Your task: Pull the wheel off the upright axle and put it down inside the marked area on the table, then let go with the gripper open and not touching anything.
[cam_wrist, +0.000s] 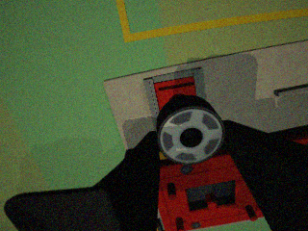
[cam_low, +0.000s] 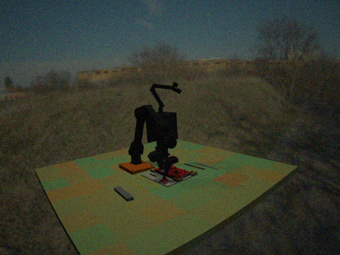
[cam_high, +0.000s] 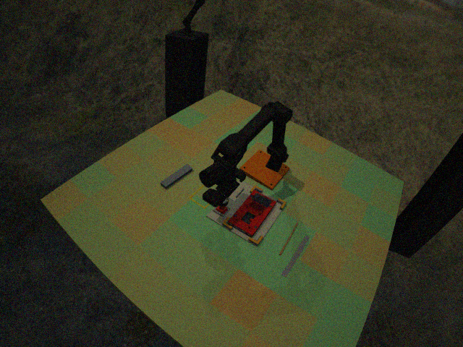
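My gripper tip is 3 cm above the upright axle. From my gripper tip the other things lie so: grey strip (33 cm to the left, 6 cm below, 5 cm ahead); thin stick (28 cm to the left, 6 cm below, 1 cm behind); wheel (right at my gripper tip).
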